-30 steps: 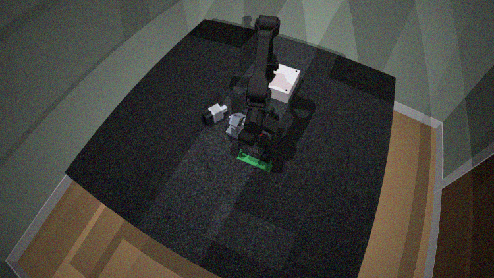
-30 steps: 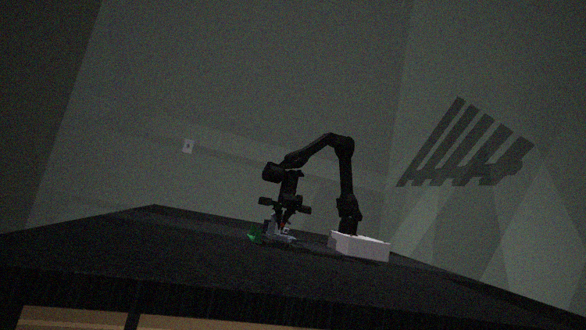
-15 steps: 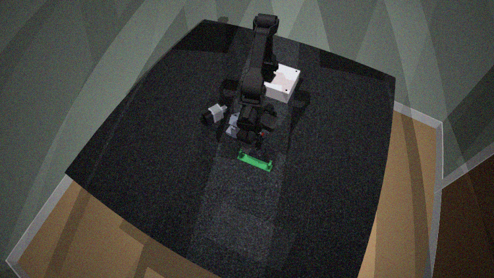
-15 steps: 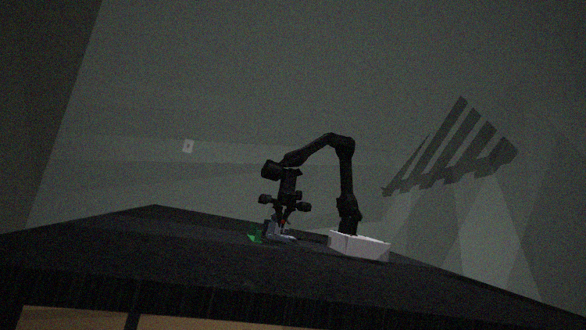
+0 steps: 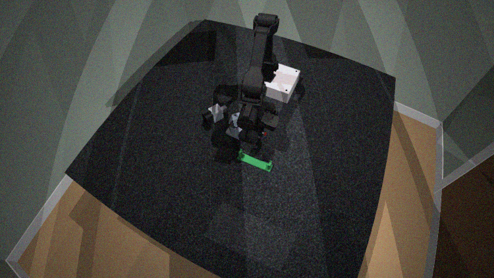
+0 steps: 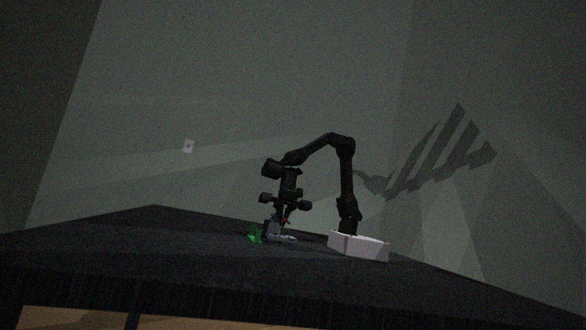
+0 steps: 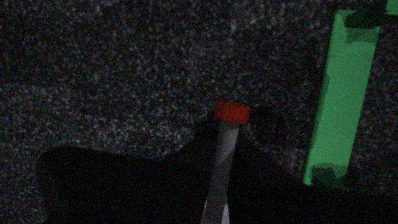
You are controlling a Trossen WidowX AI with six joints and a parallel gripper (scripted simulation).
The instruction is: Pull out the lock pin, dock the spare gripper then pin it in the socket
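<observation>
Now: gripper tip 90 mm short of the green pad, 20 mm to the right of it and 30 mm above it. From my gripper tip the other things lie so: socket: 10 mm behind, 110 mm to the right; then spare gripper: 30 mm behind, 230 mm to the right, 30 mm below.
</observation>
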